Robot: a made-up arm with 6 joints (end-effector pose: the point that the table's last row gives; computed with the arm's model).
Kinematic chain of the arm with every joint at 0, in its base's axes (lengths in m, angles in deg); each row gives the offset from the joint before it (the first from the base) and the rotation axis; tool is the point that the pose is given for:
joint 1: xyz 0 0 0.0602 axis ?
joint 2: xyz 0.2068 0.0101 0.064 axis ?
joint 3: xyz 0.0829 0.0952 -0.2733 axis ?
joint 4: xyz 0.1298 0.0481 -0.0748 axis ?
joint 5: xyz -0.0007 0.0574 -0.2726 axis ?
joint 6: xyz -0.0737 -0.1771 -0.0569 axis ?
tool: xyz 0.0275 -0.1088 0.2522
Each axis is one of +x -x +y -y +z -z.
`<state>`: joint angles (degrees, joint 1 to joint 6).
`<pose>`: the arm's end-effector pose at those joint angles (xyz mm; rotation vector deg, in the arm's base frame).
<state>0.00 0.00 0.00 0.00 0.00 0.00</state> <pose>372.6 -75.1 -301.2 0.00 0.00 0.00</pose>
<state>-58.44 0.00 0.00 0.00 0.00 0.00</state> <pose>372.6 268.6 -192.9 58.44 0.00 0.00</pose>
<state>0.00 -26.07 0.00 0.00 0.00 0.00</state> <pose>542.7 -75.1 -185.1 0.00 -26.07 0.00</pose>
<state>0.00 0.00 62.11 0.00 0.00 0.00</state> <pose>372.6 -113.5 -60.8 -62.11 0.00 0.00</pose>
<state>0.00 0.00 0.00 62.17 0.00 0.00</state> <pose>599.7 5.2 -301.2 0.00 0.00 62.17</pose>
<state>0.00 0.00 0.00 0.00 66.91 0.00</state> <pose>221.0 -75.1 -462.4 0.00 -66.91 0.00</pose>
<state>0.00 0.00 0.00 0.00 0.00 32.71</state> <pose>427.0 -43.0 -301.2 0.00 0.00 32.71</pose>
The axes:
joint 1: -x
joint 2: +y
joint 3: -x
joint 4: +z
joint 5: -y
joint 6: +z

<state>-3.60 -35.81 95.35 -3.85 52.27 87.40</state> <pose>392.2 -84.9 -12.6 -129.96 21.87 58.71</pose>
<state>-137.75 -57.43 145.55 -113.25 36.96 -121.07</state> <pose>510.2 144.2 -274.4 50.70 68.52 82.59</pose>
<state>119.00 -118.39 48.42 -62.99 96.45 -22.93</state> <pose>822.9 352.0 55.9 -59.35 108.70 -57.96</pose>
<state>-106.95 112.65 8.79 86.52 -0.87 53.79</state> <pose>-339.4 66.3 239.3 -75.20 33.03 -79.59</pose>
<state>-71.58 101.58 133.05 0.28 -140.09 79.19</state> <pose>272.3 177.4 -243.4 -52.83 133.51 27.73</pose>
